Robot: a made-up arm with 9 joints.
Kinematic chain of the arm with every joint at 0, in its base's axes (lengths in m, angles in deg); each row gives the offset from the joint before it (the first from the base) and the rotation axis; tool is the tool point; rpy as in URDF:
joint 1: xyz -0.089 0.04 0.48 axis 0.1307 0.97 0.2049
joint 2: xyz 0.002 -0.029 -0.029 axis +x
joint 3: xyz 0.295 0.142 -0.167 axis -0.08 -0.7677 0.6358
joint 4: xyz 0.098 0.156 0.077 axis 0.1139 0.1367 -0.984
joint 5: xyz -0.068 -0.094 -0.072 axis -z
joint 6: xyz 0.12 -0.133 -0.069 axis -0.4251 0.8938 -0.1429
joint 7: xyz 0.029 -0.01 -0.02 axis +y
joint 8: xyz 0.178 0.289 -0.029 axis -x
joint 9: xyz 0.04 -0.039 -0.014 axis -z
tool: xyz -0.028 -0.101 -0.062 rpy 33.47 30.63 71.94
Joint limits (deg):
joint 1: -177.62..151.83
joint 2: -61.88..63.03
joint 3: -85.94..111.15
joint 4: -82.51..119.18
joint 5: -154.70..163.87
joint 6: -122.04..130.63
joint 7: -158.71..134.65
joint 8: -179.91..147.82
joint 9: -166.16..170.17
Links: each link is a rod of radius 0.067 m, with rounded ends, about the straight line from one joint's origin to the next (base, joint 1, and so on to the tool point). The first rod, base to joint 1, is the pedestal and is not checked.
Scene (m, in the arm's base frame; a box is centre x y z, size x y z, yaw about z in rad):
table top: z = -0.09
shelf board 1: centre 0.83 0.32 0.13 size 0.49 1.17 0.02 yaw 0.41
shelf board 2: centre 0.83 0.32 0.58 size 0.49 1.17 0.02 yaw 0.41
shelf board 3: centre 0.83 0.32 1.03 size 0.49 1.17 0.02 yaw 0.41
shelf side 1: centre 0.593 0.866 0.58 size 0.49 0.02 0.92 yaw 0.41
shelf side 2: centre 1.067 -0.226 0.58 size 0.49 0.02 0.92 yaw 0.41
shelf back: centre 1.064 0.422 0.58 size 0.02 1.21 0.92 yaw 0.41
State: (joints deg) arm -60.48 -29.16 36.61 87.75 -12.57 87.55 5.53 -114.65 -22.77
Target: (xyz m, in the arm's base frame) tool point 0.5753 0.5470 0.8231
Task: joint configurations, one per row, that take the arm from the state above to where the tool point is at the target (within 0.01 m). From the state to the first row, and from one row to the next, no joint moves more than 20 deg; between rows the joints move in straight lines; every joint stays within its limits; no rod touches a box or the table.
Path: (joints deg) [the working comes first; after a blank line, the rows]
Joints at the target: -88.51 12.62 35.41 99.13 -7.14 89.42 15.12 -114.34 -14.68
Straight joint move there: touches shelf board 2.

1: -75.75 -37.34 36.31 71.53 -10.08 98.32 -1.09 -104.85 -18.94
2: -91.02 -45.52 36.01 55.31 -7.59 109.09 -7.72 -95.04 -15.12
3: -106.30 -53.70 35.70 39.09 -5.11 119.86 -14.34 -85.24 -11.29
4: -121.57 -61.88 35.40 22.87 -2.62 130.63 -20.96 -75.44 -7.47
5: -124.28 -45.14 33.90 30.86 -6.71 126.86 -9.97 -77.79 -6.05
6: -126.99 -28.40 32.40 38.85 -10.81 123.10 1.03 -80.14 -4.63
7: -129.70 -11.67 30.90 46.84 -14.90 119.33 12.03 -82.49 -3.21
8: -132.41 5.07 29.40 54.84 -19.00 115.57 23.03 -84.84 -1.79
9: -135.13 21.81 27.90 62.83 -23.09 111.80 34.02 -87.19 -0.38
10: -119.59 18.75 30.40 74.93 -17.77 104.34 27.72 -96.24 -5.14
11: -104.05 15.69 32.91 87.03 -12.46 96.88 21.42 -105.29 -9.91
12: -88.51 12.62 35.41 99.13 -7.14 89.42 15.12 -114.34 -14.68

